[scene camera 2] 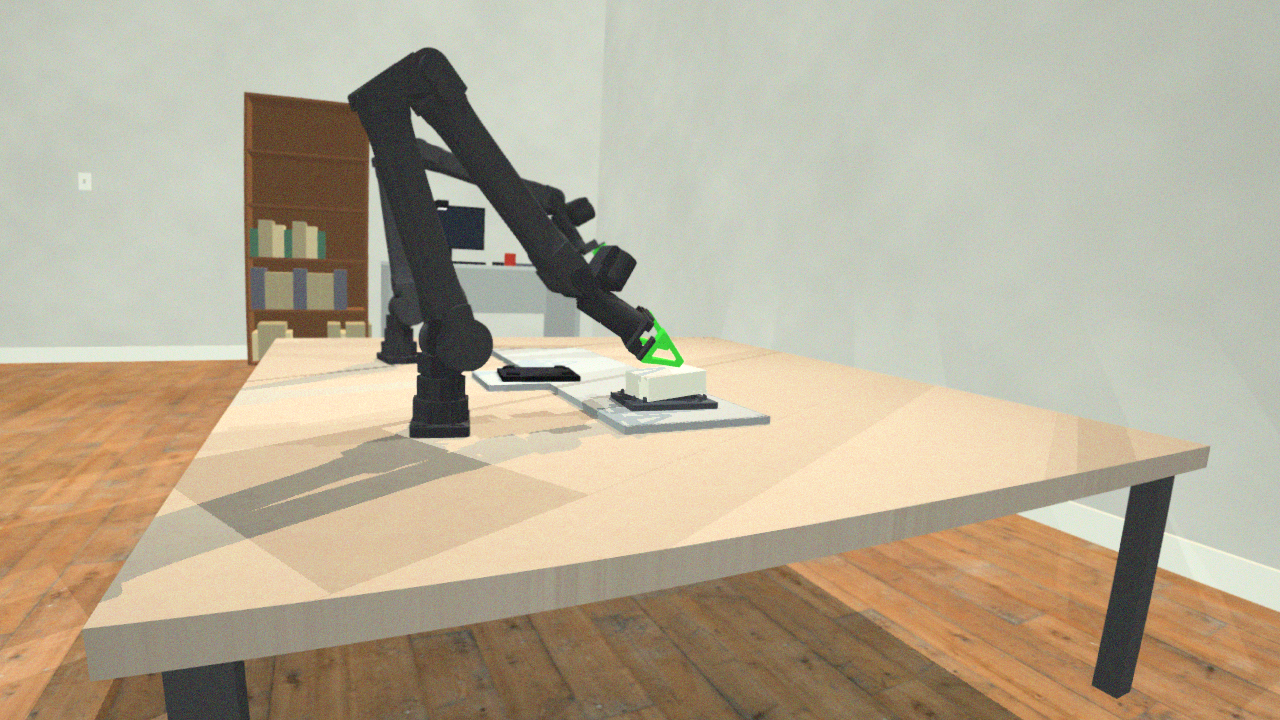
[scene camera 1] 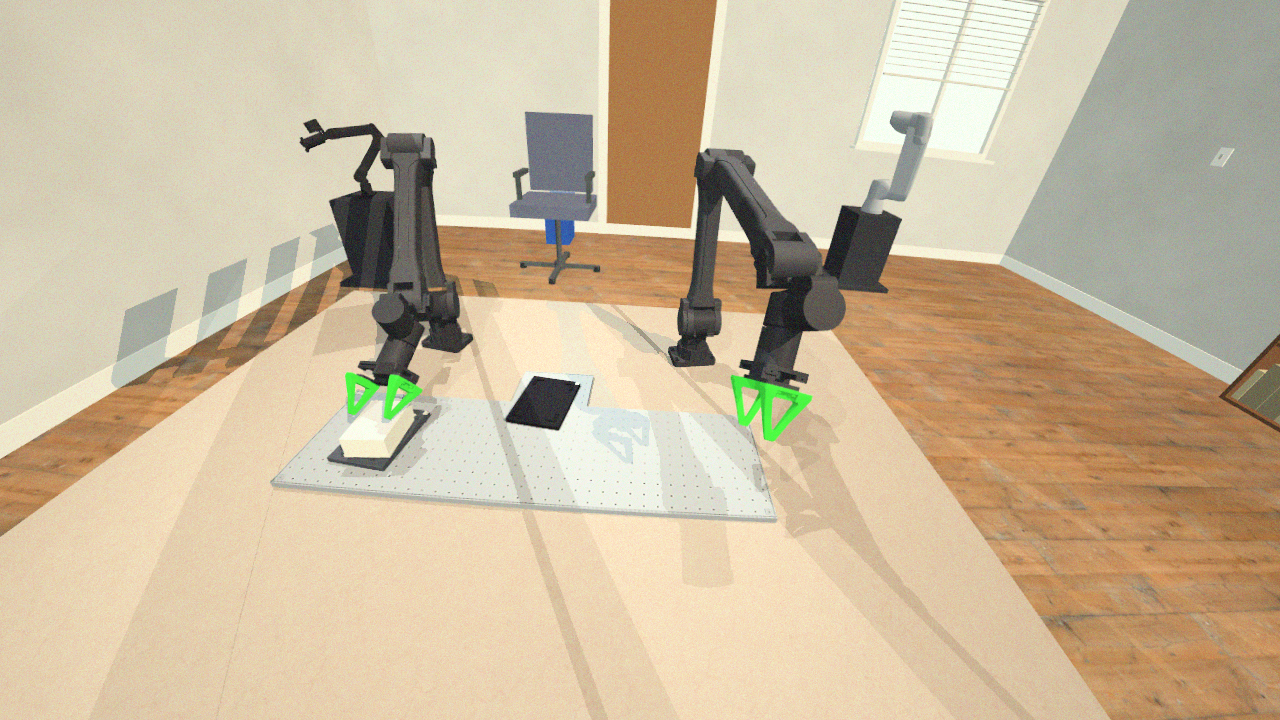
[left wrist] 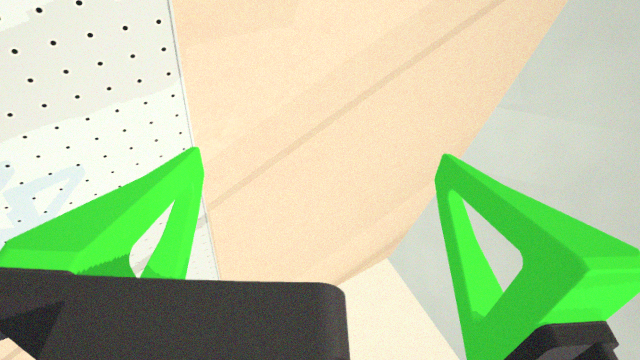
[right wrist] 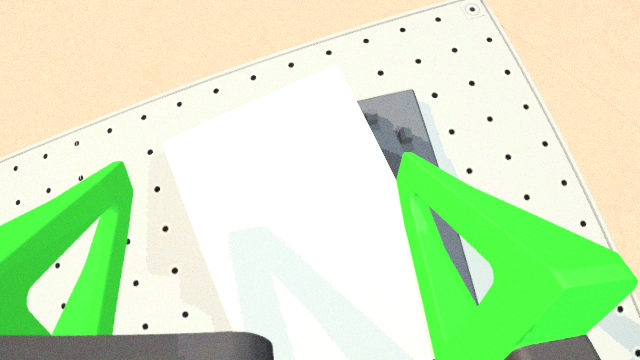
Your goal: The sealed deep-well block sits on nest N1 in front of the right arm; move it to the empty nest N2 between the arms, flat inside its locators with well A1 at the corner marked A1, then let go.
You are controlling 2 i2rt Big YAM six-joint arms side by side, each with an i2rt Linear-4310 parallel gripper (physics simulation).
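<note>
The off-white sealed block (scene camera 1: 374,437) (scene camera 2: 666,385) (right wrist: 280,150) rests on dark nest N1 (scene camera 1: 359,462) (scene camera 2: 666,405) (right wrist: 395,105). It looks slightly tilted in scene camera 2 and leaves a strip of nest showing along its right side in the right wrist view. My right gripper (scene camera 1: 373,416) (scene camera 2: 678,362) (right wrist: 266,170) is open and empty, its tips close above the block's top; its right finger overlaps the block's right edge in the wrist view. Black nest N2 (scene camera 1: 543,402) (scene camera 2: 538,373) is empty. My left gripper (scene camera 1: 757,430) (scene camera 2: 597,248) (left wrist: 322,162) is open and empty. Well A1 cannot be made out.
The nests stand on a pale perforated plate (scene camera 1: 572,474) (scene camera 2: 742,418) (left wrist: 100,50) (right wrist: 500,95) on the wooden table (scene camera 1: 447,617) (scene camera 2: 805,465) (left wrist: 300,90). My left gripper hangs over the plate's right end in scene camera 1. Both arm bases stand behind the plate.
</note>
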